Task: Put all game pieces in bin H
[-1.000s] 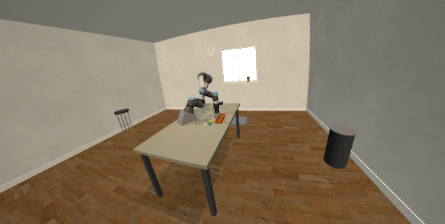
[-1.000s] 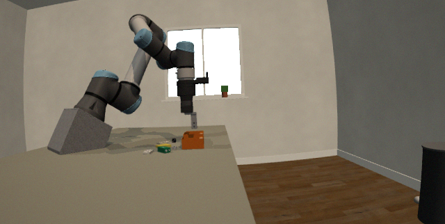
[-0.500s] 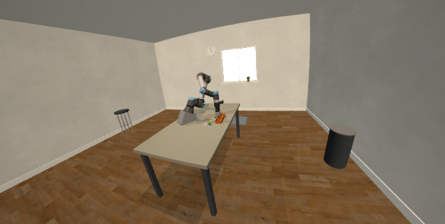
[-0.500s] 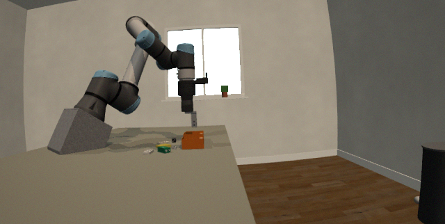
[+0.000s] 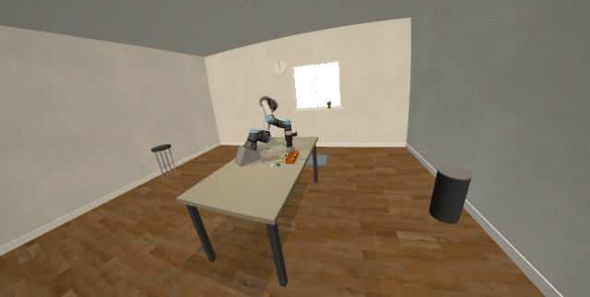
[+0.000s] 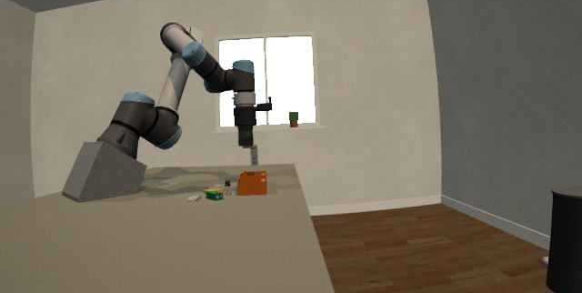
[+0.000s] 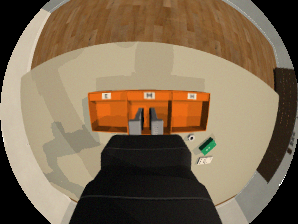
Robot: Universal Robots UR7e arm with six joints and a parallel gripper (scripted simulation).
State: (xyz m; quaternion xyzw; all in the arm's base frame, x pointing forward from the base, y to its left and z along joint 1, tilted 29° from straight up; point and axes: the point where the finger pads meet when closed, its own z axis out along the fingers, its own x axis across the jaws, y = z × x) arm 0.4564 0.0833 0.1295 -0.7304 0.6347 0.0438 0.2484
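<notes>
Right now the orange bin is 70 mm below my hand, 10 mm to the right of it and 10 mm behind it. From my hand the other things lie so: yellow flat piece (110 mm behind, 100 mm to the right, 90 mm below); then dark piece (110 mm behind, 80 mm below, 30 mm to the left); then grey thing (120 mm to the right, 90 mm below, 60 mm behind).
</notes>
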